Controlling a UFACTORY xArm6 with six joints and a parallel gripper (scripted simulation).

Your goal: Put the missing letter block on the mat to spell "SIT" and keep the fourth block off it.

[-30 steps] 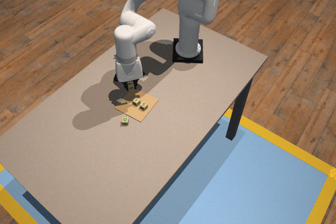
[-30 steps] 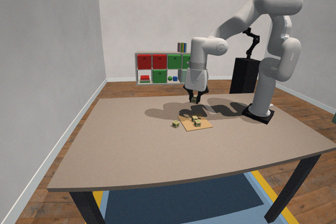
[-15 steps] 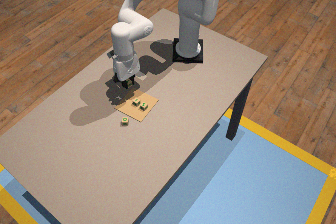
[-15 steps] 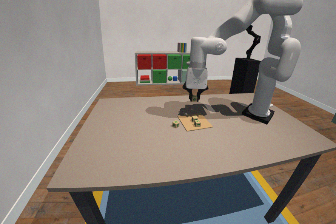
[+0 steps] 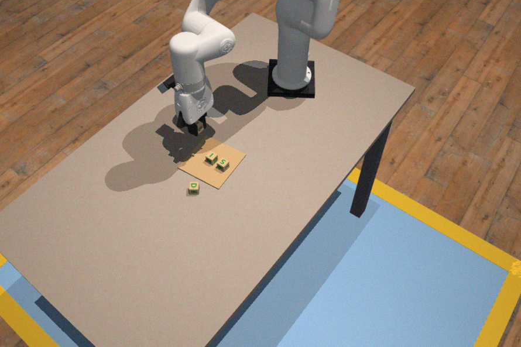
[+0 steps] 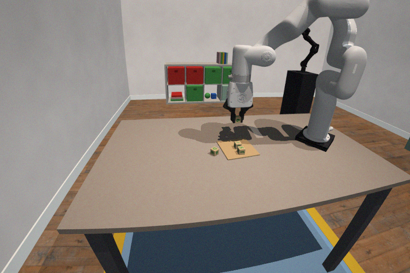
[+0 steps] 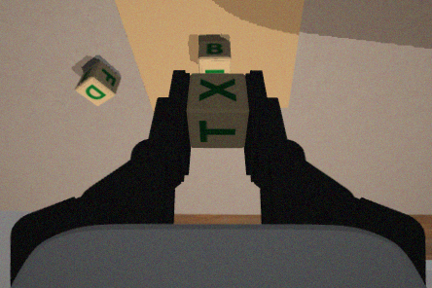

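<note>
My hand is 10 mm short of the I block, 40 mm to the right of it and 110 mm above it. Round my hand: T block 10 mm below; then S block 10 mm ahead, 80 mm to the left, 110 mm below; then tan mat 10 mm ahead, 40 mm to the left, 120 mm below.
</note>
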